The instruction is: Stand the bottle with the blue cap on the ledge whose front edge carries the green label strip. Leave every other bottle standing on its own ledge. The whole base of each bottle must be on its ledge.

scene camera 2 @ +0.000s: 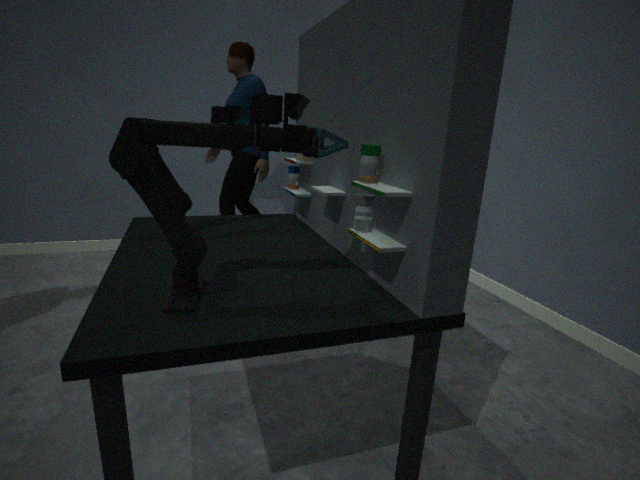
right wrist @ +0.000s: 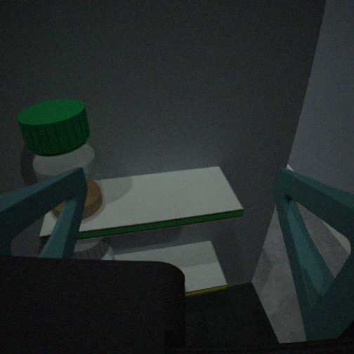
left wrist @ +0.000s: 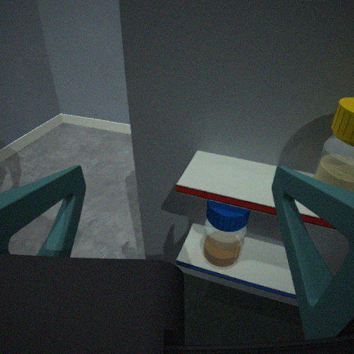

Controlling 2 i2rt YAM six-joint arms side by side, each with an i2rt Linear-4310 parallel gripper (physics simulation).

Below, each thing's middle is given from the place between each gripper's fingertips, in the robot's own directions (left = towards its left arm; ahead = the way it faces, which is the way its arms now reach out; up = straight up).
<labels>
Right now the blue-capped bottle [left wrist: 225, 226] is 190 mm below my left hand, 150 mm ahead of it and 20 mm to the right of it. Round my left hand: green-capped bottle [right wrist: 56, 131]: 790 mm to the right, 130 mm ahead, 50 mm below; grey-capped bottle [right wrist: 99, 247]: 790 mm to the right, 190 mm below, 120 mm ahead; blue-strip ledge [left wrist: 263, 263]: 250 mm below, 160 mm ahead, 60 mm to the right.
Right now my right hand is 12 cm short of the green-capped bottle, 8 cm to the right of it and 5 cm above it. From my right hand the other things lie so: green-strip ledge [right wrist: 129, 200]: 12 cm ahead, 1 cm to the left, 11 cm below; then grey-capped bottle: 11 cm ahead, 8 cm to the left, 19 cm below; then yellow-strip ledge [right wrist: 198, 261]: 12 cm ahead, 1 cm to the left, 25 cm below.
</labels>
